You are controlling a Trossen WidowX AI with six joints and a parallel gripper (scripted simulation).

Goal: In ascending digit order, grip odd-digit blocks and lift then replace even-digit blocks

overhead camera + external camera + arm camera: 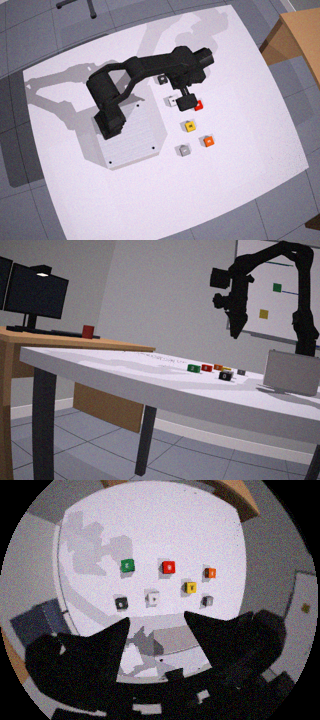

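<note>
My gripper tip is now 120 mm above the black block and 100 mm to the right of it. From my gripper tip the other things lie so: white block: 120 mm below; then yellow block: 120 mm to the right, 120 mm below, 10 mm ahead; then red block: 120 mm below, 80 mm ahead, 50 mm to the right.
</note>
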